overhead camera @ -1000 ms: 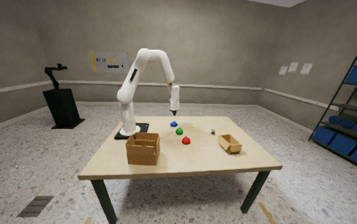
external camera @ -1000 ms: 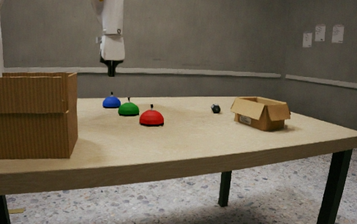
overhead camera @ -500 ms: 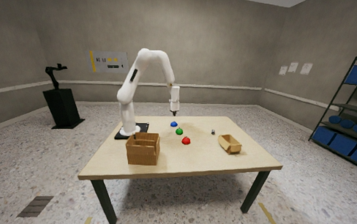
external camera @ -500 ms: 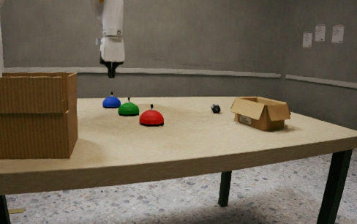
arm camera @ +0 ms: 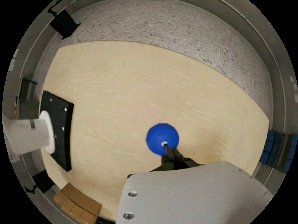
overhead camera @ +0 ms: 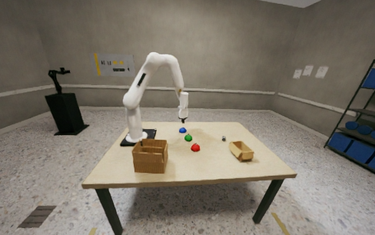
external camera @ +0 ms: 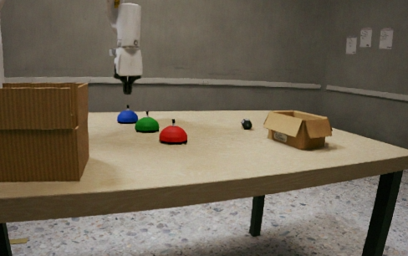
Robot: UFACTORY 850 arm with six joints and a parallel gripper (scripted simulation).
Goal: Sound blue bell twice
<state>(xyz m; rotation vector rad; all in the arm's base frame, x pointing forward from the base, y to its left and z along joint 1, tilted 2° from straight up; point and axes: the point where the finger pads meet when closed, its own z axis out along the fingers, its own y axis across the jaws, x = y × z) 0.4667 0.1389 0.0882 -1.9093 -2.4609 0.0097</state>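
Now: the blue bell 9 cm below my hand. Also, from my hand: small dark object 41 cm ahead, 21 cm to the right, 11 cm below; then red bell 32 cm to the right, 9 cm below, 8 cm ahead; then green bell 16 cm to the right, 9 cm below, 4 cm ahead.
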